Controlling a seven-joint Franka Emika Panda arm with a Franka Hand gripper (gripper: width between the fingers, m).
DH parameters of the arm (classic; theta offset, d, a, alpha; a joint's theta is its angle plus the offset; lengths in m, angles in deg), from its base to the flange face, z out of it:
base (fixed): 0 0 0 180
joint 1: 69.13 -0.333 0 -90
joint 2: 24.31 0 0 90
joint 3: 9.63 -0.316 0.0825 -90
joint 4: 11.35 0 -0.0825 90
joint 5: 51.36 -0.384 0 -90
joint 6: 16 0 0.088 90
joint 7: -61.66 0.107 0 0
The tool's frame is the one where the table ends.
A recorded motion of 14 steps. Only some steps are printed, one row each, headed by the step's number.
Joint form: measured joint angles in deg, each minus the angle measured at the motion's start. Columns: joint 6, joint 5, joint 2, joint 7, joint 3, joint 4, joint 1.
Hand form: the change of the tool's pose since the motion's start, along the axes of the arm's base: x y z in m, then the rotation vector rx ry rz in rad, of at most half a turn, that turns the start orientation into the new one. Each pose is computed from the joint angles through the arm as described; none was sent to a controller.
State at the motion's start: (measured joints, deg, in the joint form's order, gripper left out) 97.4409 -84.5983 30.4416 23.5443 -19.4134 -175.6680 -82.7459
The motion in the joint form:
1: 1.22 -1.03 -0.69 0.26 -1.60 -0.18 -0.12
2: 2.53 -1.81 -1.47 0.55 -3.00 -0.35 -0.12
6: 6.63 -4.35 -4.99 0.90 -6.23 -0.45 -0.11
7: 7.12 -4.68 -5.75 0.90 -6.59 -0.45 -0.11
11: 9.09 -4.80 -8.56 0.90 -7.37 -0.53 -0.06
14: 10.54 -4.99 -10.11 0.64 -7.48 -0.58 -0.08
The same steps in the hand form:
1: -0.0002 0.0071 -0.0044 -0.0073 -0.0036 -0.0008
2: 0.0005 0.0127 -0.0090 -0.0157 -0.0075 -0.0052
6: 0.0062 0.0266 -0.0241 -0.0264 -0.0077 -0.0207
7: 0.0073 0.0283 -0.0276 -0.0283 -0.0022 -0.0222
11: 0.0124 0.0310 -0.0404 -0.0448 0.0130 -0.0274
14: 0.0162 0.0313 -0.0468 -0.0475 0.0156 -0.0322

